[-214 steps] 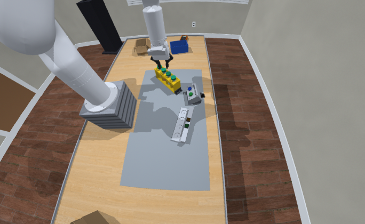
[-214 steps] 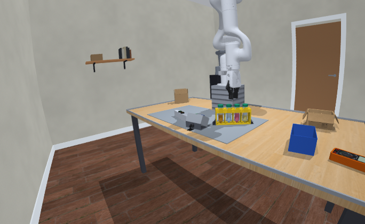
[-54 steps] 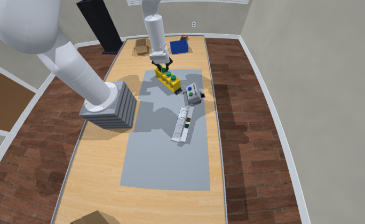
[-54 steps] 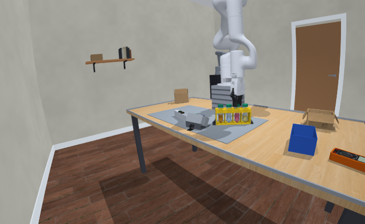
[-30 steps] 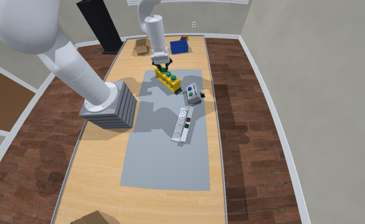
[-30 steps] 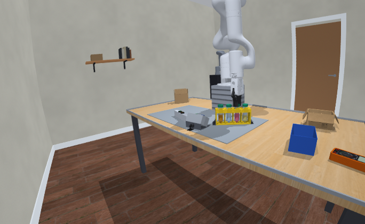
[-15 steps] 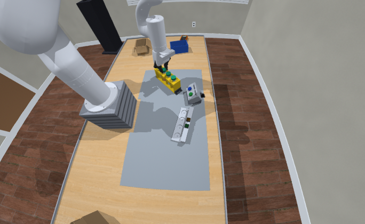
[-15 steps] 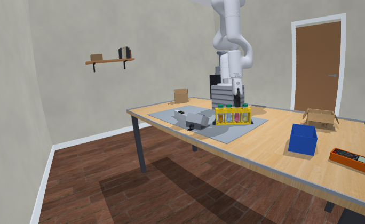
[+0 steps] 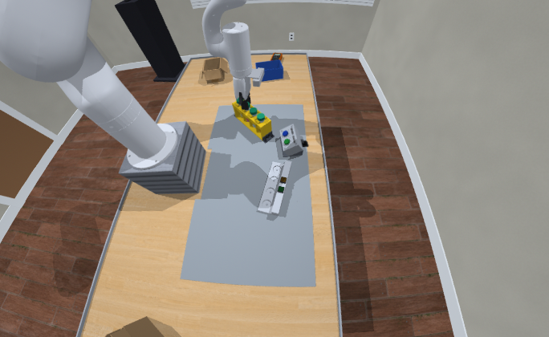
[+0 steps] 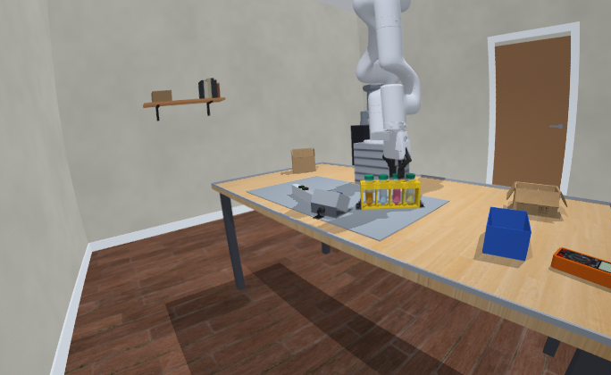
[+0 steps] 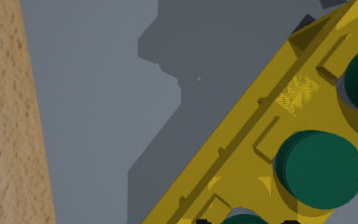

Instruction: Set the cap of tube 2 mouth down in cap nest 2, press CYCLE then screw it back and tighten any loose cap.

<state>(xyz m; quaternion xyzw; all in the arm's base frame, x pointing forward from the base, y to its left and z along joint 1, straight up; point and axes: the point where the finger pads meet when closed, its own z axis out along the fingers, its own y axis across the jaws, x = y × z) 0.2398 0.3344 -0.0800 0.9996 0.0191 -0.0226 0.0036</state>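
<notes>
Right now my hand is 1 cm above the green cap. Round my hand: green key 21 cm ahead, 14 cm to the right, 6 cm below; key housing 22 cm ahead, 11 cm to the right, 8 cm below; blue key 20 cm ahead, 9 cm to the right, 6 cm below.
</notes>
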